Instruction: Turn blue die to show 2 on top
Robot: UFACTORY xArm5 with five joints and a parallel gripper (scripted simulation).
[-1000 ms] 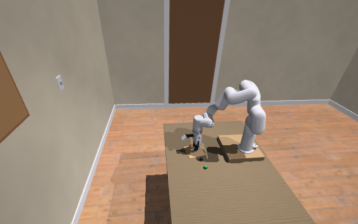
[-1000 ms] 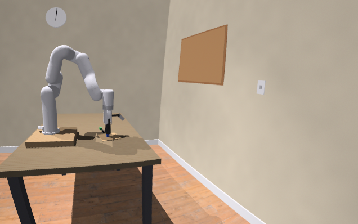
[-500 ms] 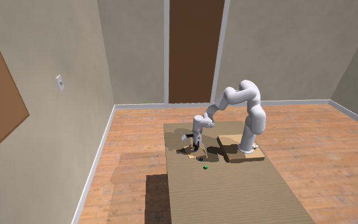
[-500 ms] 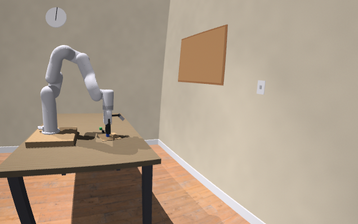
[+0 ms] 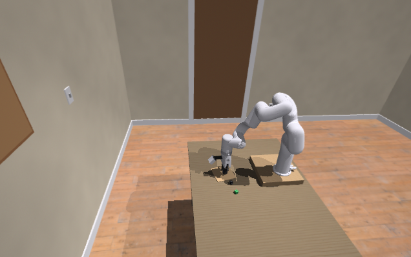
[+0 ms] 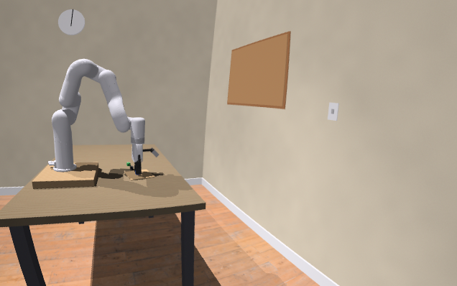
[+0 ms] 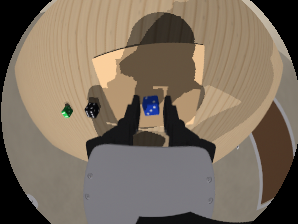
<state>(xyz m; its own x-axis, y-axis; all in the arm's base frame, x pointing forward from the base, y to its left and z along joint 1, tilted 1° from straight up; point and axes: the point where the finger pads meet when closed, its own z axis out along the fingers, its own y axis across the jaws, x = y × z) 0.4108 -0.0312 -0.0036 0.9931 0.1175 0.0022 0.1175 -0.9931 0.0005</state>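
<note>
Now: the blue die 20 mm below my hand. The rest, counted from my hand: green die 50 mm behind, 180 mm to the left, 20 mm below; black die 30 mm behind, 100 mm to the left, 20 mm below; tan mat 10 mm ahead, 30 mm below.
</note>
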